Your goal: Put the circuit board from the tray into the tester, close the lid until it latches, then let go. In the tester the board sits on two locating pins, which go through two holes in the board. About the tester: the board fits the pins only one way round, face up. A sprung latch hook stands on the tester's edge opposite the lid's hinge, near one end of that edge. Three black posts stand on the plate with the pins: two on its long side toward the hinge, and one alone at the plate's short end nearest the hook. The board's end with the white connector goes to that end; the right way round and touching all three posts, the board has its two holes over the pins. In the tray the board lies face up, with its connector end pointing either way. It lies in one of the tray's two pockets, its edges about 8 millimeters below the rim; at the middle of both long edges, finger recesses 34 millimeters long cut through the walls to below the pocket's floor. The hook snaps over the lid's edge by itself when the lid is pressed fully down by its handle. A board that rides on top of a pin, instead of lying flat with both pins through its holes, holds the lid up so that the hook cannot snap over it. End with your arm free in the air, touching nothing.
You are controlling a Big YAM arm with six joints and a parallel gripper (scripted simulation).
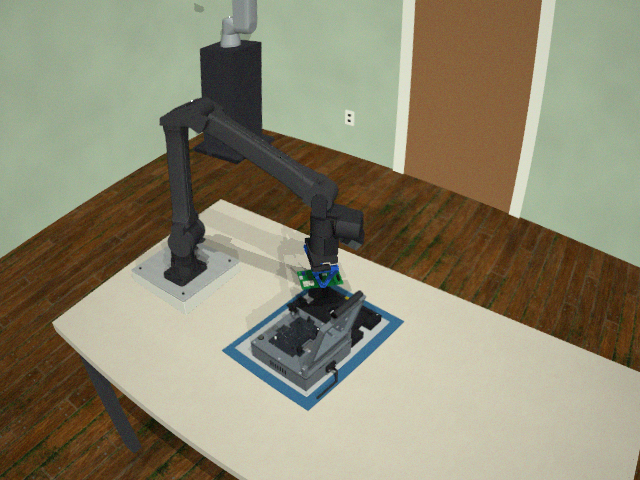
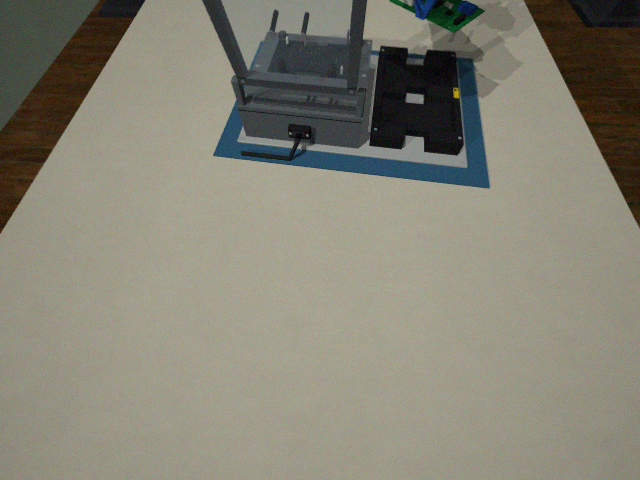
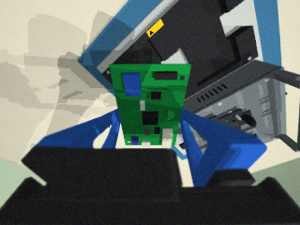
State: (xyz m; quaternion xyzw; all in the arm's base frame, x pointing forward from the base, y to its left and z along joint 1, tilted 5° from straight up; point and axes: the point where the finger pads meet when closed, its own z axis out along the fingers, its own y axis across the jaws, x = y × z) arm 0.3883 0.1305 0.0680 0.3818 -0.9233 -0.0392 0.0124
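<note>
The green circuit board is right at my hand. Round my hand: tester lid: 16 cm ahead, 19 cm to the right, 6 cm above.
</note>
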